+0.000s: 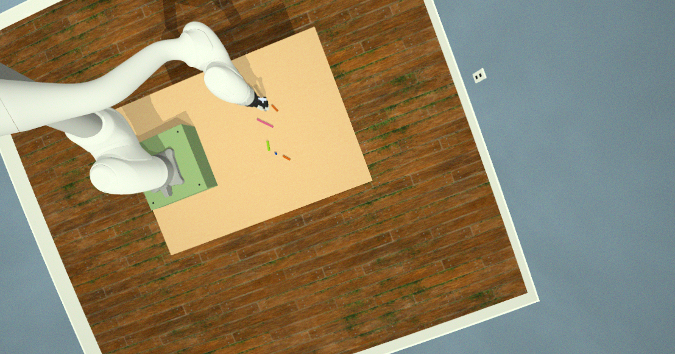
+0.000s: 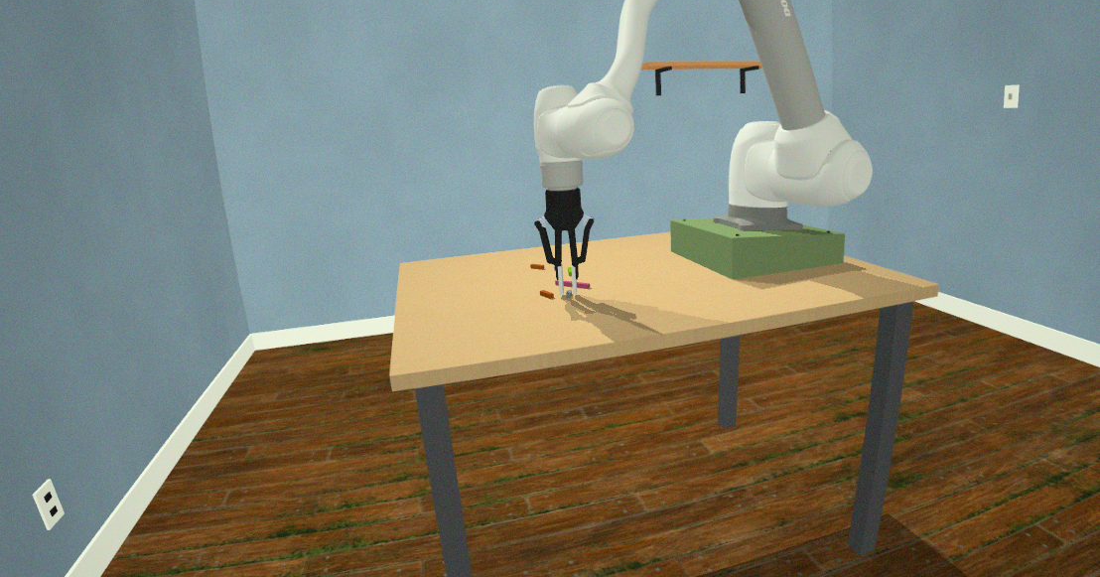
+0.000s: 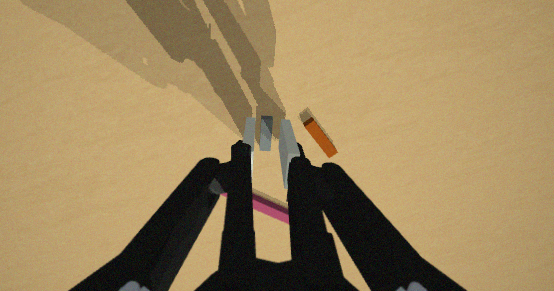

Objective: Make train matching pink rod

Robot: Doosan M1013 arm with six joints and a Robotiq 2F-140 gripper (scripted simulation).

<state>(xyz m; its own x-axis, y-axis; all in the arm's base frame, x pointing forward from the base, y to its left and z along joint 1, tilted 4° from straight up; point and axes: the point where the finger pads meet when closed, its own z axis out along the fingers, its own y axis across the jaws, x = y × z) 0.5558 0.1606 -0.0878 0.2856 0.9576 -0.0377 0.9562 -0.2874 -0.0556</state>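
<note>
The grey rod is 30 mm below my hand. Also, from my hand: blue rod 20 mm behind, 240 mm to the right, 30 mm below; lime rod 40 mm behind, 190 mm to the right, 30 mm below; pink rod 30 mm behind, 70 mm to the right, 30 mm below.
</note>
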